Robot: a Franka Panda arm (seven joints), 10 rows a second.
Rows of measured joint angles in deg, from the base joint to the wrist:
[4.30 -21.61 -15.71 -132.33 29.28 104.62 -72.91]
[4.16 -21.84 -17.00 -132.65 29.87 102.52 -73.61]
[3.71 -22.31 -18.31 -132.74 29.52 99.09 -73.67]
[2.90 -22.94 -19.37 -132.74 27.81 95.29 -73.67]
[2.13 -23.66 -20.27 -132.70 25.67 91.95 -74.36]
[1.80 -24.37 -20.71 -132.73 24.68 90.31 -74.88]
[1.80 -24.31 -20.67 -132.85 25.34 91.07 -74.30]
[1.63 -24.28 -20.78 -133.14 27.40 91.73 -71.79]
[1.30 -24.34 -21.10 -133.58 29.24 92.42 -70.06]
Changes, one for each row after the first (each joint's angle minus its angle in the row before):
[-0.14 -0.23 -1.29 -0.32 0.59 -2.10 -0.70]
[-0.45 -0.47 -1.31 -0.09 -0.35 -3.43 -0.06]
[-0.81 -0.63 -1.06 0.00 -1.71 -3.80 0.00]
[-0.77 -0.72 -0.90 0.04 -2.14 -3.34 -0.69]
[-0.33 -0.71 -0.44 -0.03 -0.99 -1.64 -0.52]
[0.00 0.06 0.04 -0.12 0.66 0.76 0.58]
[-0.17 0.03 -0.11 -0.29 2.06 0.66 2.51]
[-0.33 -0.06 -0.32 -0.44 1.84 0.69 1.73]

